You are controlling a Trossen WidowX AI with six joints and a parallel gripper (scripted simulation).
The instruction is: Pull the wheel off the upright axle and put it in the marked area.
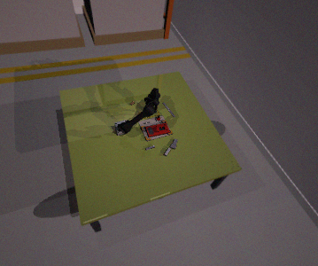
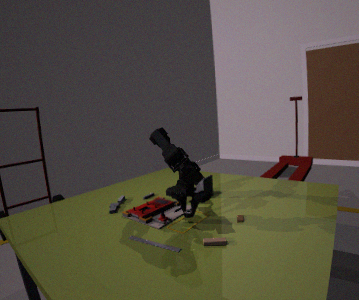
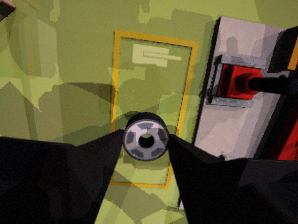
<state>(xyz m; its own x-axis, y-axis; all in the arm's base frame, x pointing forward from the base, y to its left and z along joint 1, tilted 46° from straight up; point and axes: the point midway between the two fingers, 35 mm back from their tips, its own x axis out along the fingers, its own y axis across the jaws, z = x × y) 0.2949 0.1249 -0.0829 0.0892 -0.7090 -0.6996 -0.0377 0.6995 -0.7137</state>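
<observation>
The wheel is right at my gripper tip. From my gripper tip the other things lie so: axle 90 mm to the right, 60 mm ahead; then long grey bar 200 mm ahead, 30 mm below; then small brown cube 170 mm to the left, 120 mm behind, 30 mm below.
</observation>
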